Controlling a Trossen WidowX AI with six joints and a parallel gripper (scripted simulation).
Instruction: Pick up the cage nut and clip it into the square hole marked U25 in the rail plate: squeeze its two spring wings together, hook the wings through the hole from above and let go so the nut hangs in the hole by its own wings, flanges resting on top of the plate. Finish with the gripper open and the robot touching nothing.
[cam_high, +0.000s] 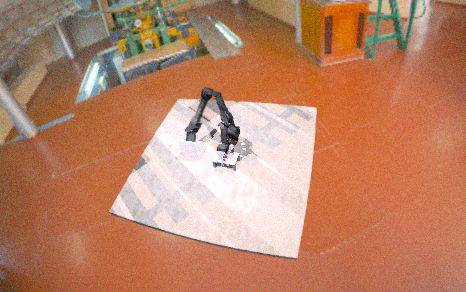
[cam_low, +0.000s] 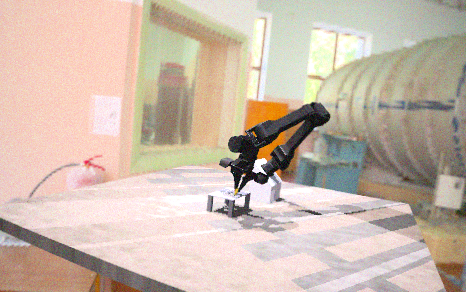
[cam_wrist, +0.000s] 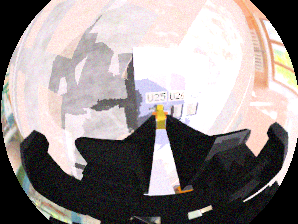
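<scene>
My gripper tip is 1 cm above the small yellow cage nut. From my gripper tip the other things lie so: label (3 cm to the right, 2 cm ahead, 1 cm below).
</scene>
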